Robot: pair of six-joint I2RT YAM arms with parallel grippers.
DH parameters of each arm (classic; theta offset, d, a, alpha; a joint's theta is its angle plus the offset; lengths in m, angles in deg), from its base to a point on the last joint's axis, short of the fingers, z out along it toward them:
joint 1: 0 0.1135 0.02 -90
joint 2: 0 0 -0.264 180
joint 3: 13.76 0 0.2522 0
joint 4: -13.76 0 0.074 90
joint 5: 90 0 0 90
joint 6: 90 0.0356 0 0
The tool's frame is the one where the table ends.
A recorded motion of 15 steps. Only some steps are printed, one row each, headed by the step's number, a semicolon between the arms.
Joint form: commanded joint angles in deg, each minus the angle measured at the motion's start. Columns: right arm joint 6, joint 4, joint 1, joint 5, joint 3, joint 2; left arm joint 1, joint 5, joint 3, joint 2, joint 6, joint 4.
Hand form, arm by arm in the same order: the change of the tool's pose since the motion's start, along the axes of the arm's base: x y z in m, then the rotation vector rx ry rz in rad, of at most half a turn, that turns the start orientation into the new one. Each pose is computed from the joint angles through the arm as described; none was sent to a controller.
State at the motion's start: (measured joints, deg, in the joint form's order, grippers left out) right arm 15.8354 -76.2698 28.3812 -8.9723 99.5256 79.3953; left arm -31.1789 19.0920 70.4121 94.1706 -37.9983 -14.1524
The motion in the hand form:
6: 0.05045 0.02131 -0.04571 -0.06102 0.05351 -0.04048; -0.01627 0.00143 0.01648 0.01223 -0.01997 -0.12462
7: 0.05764 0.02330 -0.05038 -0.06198 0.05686 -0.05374; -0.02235 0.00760 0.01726 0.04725 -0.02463 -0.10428
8: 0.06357 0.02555 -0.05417 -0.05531 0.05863 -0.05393; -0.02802 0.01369 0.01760 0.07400 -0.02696 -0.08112
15: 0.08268 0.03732 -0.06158 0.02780 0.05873 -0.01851; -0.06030 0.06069 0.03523 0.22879 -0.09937 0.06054
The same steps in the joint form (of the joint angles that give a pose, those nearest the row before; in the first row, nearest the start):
6: 0.48 7.45 -0.75 2.23 -3.62 8.11; -0.76 4.25 0.76 -3.17 5.27 -5.23
7: 0.92 8.47 -1.02 2.46 -3.55 9.34; -0.62 2.24 -0.37 -4.88 6.12 -6.84
8: 0.97 9.53 -1.20 2.05 -3.51 10.34; -0.42 0.45 -1.62 -6.54 6.46 -7.95
15: 1.35 14.18 -1.40 -2.68 -2.47 13.71; 2.96 -9.57 -6.81 -18.07 10.86 -15.53

